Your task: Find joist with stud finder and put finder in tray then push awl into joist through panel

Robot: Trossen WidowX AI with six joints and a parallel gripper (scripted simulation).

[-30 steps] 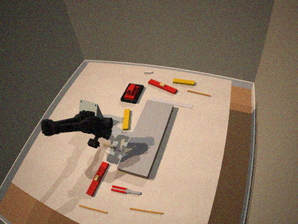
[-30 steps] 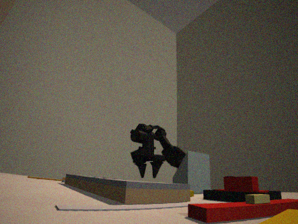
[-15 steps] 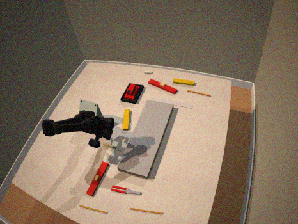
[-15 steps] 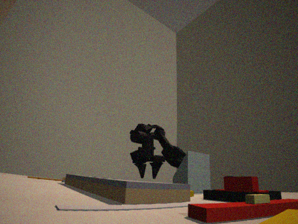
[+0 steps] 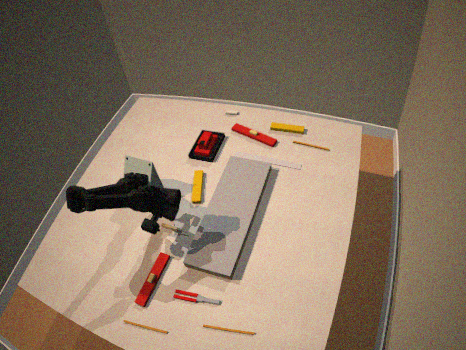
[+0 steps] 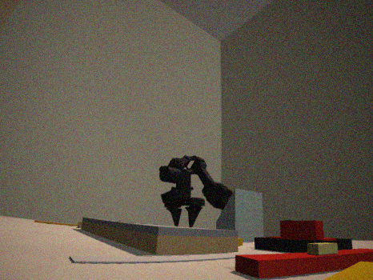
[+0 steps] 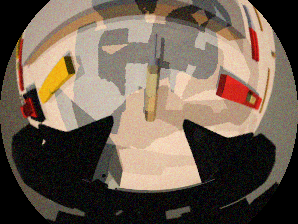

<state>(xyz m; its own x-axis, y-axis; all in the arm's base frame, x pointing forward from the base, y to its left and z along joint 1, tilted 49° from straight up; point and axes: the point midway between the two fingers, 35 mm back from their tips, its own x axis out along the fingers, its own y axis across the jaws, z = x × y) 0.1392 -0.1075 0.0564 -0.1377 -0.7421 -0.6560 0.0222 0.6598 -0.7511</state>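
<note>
Right now the awl is 60 mm ahead of my gripper tip and 30 mm below it. From my gripper tip the other things lie so: stud finder (10 mm ahead, 430 mm to the left, 10 mm above); then black tray (10 mm ahead, 440 mm to the left, 20 mm below).
</note>
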